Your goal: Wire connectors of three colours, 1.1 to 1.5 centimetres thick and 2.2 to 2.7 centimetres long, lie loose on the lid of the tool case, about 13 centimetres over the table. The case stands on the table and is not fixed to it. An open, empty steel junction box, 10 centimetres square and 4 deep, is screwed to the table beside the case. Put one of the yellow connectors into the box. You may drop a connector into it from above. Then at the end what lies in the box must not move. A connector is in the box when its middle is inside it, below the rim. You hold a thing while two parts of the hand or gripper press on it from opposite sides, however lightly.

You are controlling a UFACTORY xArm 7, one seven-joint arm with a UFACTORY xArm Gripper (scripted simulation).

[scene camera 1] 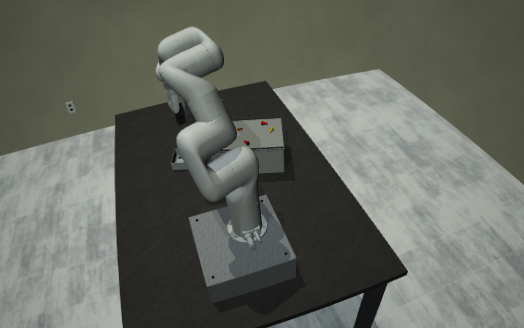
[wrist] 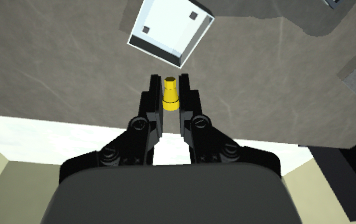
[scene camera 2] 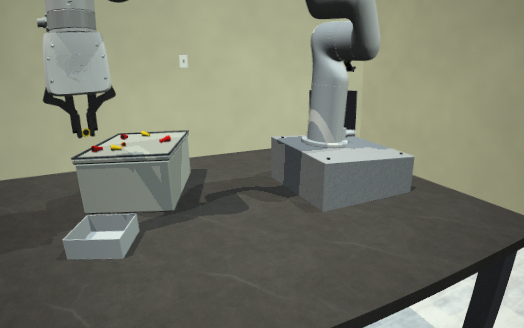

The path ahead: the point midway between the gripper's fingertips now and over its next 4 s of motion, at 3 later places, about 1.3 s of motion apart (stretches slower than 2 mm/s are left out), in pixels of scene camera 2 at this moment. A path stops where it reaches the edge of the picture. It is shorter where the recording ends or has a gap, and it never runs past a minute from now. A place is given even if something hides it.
My gripper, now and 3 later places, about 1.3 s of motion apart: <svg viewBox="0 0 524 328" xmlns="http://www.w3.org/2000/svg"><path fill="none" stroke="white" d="M86 136L104 234L86 138L83 119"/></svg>
